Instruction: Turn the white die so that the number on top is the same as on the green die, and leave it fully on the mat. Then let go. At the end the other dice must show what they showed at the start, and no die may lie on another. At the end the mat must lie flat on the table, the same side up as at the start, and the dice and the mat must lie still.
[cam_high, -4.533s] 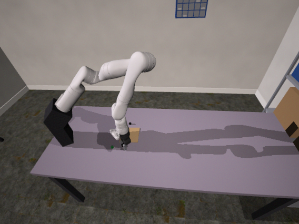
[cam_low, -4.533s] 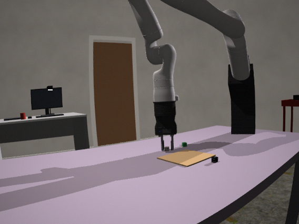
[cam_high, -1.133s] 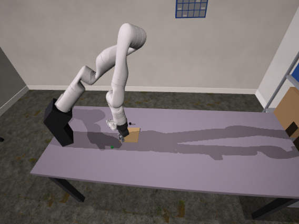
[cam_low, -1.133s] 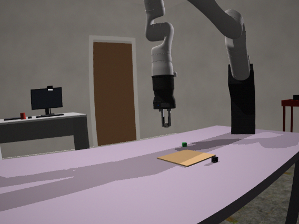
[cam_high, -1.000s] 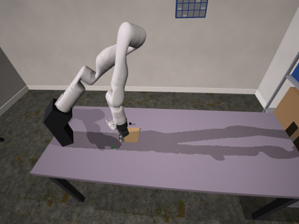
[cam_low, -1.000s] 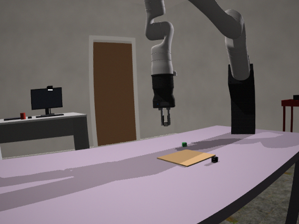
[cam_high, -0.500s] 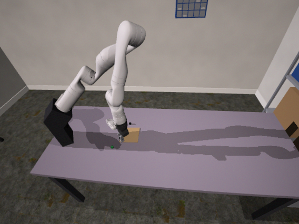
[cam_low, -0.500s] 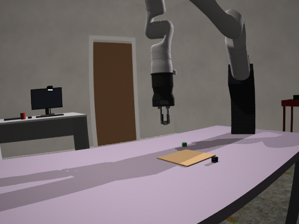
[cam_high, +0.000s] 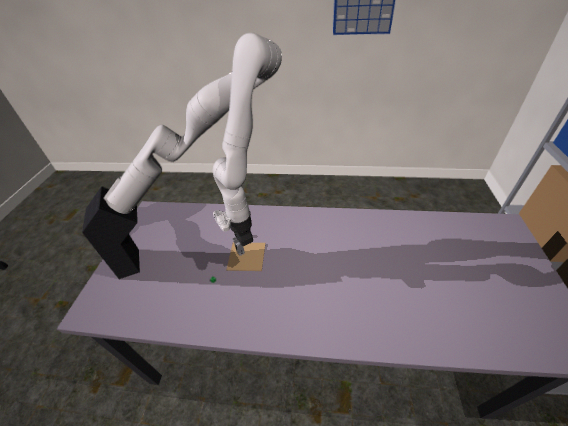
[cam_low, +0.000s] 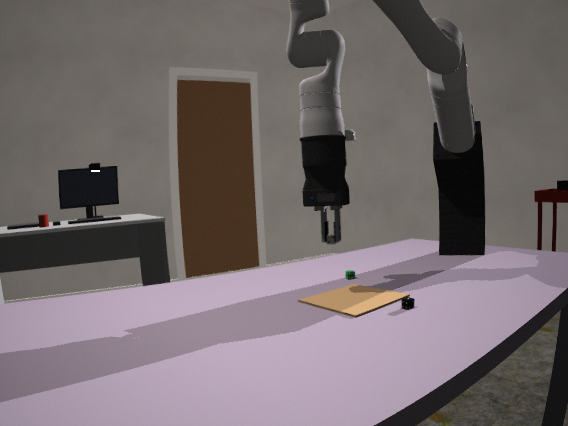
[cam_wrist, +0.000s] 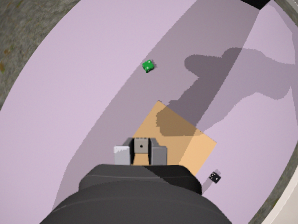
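My gripper is now 20 mm past the tan mat, 50 mm to the right of it and 110 mm above it. Round my hand: green die 80 mm behind, 100 mm to the right, 110 mm below; black die 70 mm behind, 150 mm to the left, 110 mm below; white die 10 mm below.
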